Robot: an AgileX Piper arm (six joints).
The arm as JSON. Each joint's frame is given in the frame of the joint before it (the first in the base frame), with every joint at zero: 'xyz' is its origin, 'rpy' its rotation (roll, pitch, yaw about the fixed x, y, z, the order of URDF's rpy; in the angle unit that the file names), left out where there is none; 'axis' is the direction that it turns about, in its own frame. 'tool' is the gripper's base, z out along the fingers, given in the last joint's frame.
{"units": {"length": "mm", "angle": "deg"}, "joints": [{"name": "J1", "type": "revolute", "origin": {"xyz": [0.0, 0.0, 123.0]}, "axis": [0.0, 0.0, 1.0]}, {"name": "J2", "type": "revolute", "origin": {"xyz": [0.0, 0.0, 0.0], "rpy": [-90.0, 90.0, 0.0]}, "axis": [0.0, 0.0, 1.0]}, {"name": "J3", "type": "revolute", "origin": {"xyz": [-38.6, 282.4, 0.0], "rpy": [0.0, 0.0, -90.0]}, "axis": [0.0, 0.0, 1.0]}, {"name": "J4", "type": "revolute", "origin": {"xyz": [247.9, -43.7, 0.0], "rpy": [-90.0, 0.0, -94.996]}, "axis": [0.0, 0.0, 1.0]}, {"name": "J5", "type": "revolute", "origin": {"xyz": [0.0, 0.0, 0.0], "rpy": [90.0, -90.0, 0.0]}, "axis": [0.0, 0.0, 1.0]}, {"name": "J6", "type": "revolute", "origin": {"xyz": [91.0, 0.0, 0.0], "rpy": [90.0, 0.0, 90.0]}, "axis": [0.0, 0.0, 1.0]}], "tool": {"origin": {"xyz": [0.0, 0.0, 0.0]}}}
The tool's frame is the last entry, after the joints.
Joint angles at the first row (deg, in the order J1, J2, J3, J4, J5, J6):
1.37 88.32 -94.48 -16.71 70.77 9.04
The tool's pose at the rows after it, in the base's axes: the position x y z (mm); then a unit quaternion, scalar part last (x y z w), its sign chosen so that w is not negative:
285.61, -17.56, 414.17, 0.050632, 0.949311, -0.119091, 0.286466
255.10, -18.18, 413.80, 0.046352, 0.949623, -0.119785, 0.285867
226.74, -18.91, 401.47, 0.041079, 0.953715, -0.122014, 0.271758
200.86, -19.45, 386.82, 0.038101, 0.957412, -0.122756, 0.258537
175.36, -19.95, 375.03, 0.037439, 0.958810, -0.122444, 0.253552
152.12, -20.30, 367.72, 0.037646, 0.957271, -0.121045, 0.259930
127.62, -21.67, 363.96, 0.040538, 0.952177, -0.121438, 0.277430
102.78, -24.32, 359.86, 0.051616, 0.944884, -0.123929, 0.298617
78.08, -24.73, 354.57, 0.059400, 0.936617, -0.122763, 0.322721
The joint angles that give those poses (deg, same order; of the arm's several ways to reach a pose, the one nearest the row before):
1.37 81.91 -90.36 -16.44 71.12 8.29
1.37 75.86 -84.64 -16.33 71.45 7.67
1.36 70.09 -77.35 -16.35 71.57 7.22
1.36 64.73 -70.42 -16.30 71.57 7.07
1.37 59.32 -64.53 -16.21 71.68 7.03
1.37 54.11 -60.10 -16.08 71.68 6.94
1.01 48.38 -56.56 -16.08 71.68 6.64
-0.22 42.40 -53.33 -16.08 71.68 6.39
-0.74 36.15 -50.34 -15.92 71.92 6.36

